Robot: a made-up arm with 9 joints. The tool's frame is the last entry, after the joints.
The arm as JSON. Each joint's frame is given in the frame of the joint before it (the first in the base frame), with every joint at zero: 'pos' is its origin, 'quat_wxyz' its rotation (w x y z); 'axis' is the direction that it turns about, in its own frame. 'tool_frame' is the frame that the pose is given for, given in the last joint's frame.
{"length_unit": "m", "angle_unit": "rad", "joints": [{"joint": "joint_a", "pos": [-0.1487, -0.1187, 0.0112], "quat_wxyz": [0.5, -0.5, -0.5, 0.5], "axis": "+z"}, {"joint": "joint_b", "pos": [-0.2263, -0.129, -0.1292], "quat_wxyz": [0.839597, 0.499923, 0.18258, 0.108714], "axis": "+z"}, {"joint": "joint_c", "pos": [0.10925, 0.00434, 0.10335], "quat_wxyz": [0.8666, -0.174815, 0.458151, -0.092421], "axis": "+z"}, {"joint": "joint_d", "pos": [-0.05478, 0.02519, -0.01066], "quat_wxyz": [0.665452, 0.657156, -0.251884, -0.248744], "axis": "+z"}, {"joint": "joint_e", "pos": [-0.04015, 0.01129, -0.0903], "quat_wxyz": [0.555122, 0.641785, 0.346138, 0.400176], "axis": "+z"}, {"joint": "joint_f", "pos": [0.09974, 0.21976, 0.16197], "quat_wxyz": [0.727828, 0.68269, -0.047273, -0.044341], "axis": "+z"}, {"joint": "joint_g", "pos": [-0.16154, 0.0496, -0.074], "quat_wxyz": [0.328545, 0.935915, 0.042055, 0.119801], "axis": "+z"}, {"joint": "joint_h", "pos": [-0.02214, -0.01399, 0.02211], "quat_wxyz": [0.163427, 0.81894, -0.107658, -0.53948], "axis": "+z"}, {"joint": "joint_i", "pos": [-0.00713, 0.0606, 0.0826], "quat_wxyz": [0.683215, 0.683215, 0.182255, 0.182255], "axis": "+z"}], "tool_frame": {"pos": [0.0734, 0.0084, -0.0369], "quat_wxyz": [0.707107, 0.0, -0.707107, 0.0]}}
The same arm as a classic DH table. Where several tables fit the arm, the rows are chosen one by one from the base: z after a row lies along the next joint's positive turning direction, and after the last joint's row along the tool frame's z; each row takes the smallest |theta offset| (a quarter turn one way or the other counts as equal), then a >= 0, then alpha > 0; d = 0 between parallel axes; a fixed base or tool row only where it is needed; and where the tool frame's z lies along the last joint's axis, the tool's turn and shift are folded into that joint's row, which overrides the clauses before.
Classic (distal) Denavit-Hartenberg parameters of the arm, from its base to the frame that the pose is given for. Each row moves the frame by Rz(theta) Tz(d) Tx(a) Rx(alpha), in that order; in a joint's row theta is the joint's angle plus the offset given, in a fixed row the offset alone. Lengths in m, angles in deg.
base (fixed): theta0 -90.00  d 0.0112  a 0.1187  alpha 90.00
joint_a: theta0 27.44  d 0.0146  a 0.2603  alpha -64.31
joint_b: theta0 -87.89  d 0.0498  a -0.0237  alpha 58.73
joint_c: theta0 21.56  d 0.1141  a 0.0577  alpha -89.46
joint_d: theta0 64.60  d -0.0755  a 0.0074  alpha -93.63
joint_e: theta0 0.00  d 0.1355  a -0.0704  alpha -86.37
joint_f: theta0 23.08  d -0.4297  a 0.1301  alpha -139.06
joint_g: theta0 -63.17  d -0.1331  a -0.0102  alpha -111.38
joint_h: theta0 -35.78  d 0.1085  a -0.0240  alpha -90.00
joint_i: theta0 -90.00  d -0.0930  a 0.0084  alpha -90.00
tool (fixed): theta0 -90.00  d -0.0734  a 0.0000  alpha 0.00

